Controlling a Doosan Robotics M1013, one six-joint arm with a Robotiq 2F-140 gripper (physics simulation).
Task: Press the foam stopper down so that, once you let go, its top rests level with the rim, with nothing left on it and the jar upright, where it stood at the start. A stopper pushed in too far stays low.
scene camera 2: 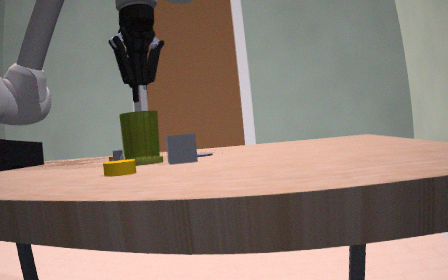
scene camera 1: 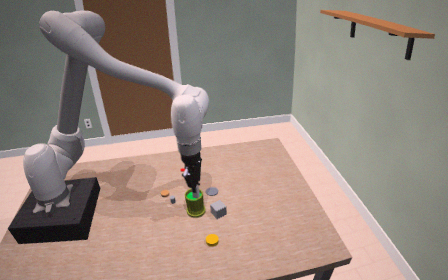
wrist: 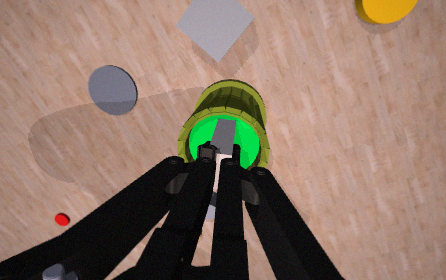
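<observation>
The olive-green jar [scene camera 1: 195,207] [scene camera 2: 140,136] [wrist: 231,101] stands upright on the table. The bright green foam stopper [scene camera 1: 190,196] [wrist: 199,136] sits inside its mouth. In the wrist view its top looks a little below the rim, with a band of inner wall around it. In scene camera 2 the jar wall hides it. My gripper [scene camera 1: 196,191] [scene camera 2: 141,104] [wrist: 225,133] is shut and empty. It points down over the jar, with its grey fingertips reaching below the rim line onto the stopper's top, near the middle; the exact contact is hard to see.
A grey cube [scene camera 1: 218,210] [scene camera 2: 182,149] [wrist: 216,27] stands close beside the jar. A grey disc [scene camera 1: 212,191] [wrist: 112,90], a yellow disc [scene camera 1: 212,240] [scene camera 2: 119,168] [wrist: 387,9], an orange disc [scene camera 1: 165,193] and a small grey piece [scene camera 1: 173,199] [scene camera 2: 117,155] lie around it. A red disc [wrist: 62,219] also shows.
</observation>
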